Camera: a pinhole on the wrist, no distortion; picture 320 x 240 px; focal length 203.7 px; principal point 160.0 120.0 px. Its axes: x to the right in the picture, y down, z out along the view. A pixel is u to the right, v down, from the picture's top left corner.
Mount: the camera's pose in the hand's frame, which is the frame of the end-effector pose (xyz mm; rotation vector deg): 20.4 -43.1 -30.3 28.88 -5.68 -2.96
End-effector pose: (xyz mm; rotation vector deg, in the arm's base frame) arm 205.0 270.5 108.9 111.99 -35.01 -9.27
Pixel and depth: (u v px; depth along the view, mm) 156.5 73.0 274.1
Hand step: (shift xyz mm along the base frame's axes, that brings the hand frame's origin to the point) -0.3 -59.0 -284.4
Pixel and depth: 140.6 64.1 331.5
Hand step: -24.8 -53.8 -348.9
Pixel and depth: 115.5 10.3 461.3
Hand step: -43.9 28.3 -547.1
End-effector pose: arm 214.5 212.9 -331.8 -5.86 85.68 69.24
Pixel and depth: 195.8 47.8 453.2
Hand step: 446.3 42.7 -229.3
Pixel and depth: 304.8 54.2 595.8
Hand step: 506.4 256.5 -529.7
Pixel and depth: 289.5 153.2 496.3
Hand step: 372.6 371.9 -274.6
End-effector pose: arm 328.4 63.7 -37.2 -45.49 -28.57 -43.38
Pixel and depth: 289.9 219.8 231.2
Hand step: 13.4 95.8 269.5
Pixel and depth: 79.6 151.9 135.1
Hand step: -106.0 52.2 64.9
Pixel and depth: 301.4 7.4 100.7
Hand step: -65.6 -71.6 137.9
